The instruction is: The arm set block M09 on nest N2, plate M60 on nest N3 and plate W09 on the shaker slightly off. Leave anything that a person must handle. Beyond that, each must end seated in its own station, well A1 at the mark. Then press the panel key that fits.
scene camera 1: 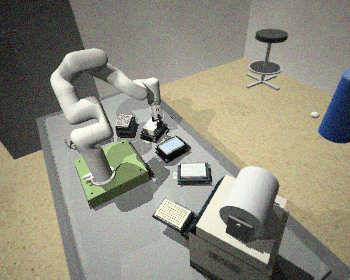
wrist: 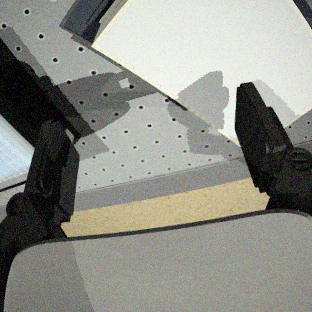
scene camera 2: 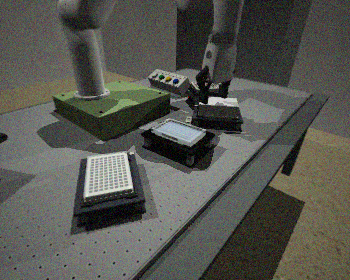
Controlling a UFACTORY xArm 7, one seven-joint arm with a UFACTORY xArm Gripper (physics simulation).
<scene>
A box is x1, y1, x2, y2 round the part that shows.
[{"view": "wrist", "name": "my gripper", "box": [0, 82, 311, 311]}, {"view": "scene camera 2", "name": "my gripper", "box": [196, 42, 235, 103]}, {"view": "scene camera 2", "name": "blue-tinted plate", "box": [151, 118, 205, 146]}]
</scene>
